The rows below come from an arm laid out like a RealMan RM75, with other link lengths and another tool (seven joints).
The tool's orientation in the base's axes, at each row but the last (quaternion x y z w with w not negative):
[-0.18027 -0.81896 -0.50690 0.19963]
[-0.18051 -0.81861 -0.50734 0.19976]
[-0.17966 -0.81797 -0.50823 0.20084]
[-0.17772 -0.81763 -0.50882 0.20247]
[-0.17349 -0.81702 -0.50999 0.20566]
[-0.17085 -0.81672 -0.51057 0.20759]
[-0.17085 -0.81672 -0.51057 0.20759]
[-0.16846 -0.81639 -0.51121 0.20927]
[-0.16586 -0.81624 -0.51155 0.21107]
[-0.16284 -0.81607 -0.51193 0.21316]
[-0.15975 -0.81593 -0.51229 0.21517]
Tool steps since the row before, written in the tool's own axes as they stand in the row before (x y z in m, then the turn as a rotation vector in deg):
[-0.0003 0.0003 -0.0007 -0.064 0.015 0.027]
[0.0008 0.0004 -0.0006 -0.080 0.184 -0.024]
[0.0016 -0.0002 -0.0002 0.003 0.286 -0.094]
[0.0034 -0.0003 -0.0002 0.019 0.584 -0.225]
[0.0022 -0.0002 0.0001 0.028 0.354 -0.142]
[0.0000 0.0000 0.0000 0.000 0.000 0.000]
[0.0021 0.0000 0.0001 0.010 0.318 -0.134]
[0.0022 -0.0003 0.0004 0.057 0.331 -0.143]
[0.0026 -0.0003 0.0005 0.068 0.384 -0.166]
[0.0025 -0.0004 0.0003 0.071 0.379 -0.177]
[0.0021 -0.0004 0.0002 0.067 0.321 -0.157]
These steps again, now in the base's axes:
[0.0005 -0.0005 0.0004 0.058 0.025 -0.032]
[-0.0004 -0.0003 0.0010 0.164 0.048 0.108]
[-0.0014 -0.0001 0.0007 0.154 0.035 0.257]
[-0.0030 0.0000 0.0016 0.308 0.043 0.544]
[-0.0020 0.0002 0.0009 0.173 0.022 0.340]
[0.0000 0.0000 0.0000 0.000 0.000 0.000]
[-0.0018 0.0002 0.0010 0.170 0.013 0.300]
[-0.0021 0.0004 0.0007 0.137 0.013 0.338]
[-0.0025 0.0005 0.0009 0.158 0.015 0.393]
[-0.0024 0.0002 0.0009 0.155 0.003 0.395]
[-0.0020 0.0001 0.0007 0.127 -0.003 0.341]

